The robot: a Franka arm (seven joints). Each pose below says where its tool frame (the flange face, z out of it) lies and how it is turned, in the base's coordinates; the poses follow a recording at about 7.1 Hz.
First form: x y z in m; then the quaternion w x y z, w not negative.
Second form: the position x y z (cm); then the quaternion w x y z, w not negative. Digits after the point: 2 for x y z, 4 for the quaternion.
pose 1, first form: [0.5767 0.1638 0.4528 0.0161 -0.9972 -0.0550 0.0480]
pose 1, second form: [57.67 16.38 45.28 0.0161 -0.9972 -0.0550 0.0480]
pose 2, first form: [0.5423 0.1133 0.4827 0.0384 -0.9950 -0.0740 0.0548]
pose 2, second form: [54.23 11.33 48.27 0.0384 -0.9950 -0.0740 0.0548]
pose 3, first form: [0.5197 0.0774 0.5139 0.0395 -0.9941 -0.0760 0.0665]
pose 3, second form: [51.97 7.74 51.39 0.0395 -0.9941 -0.0760 0.0665]
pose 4, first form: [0.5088 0.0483 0.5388 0.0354 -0.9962 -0.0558 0.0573]
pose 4, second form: [50.88 4.83 53.88 0.0354 -0.9962 -0.0558 0.0573]
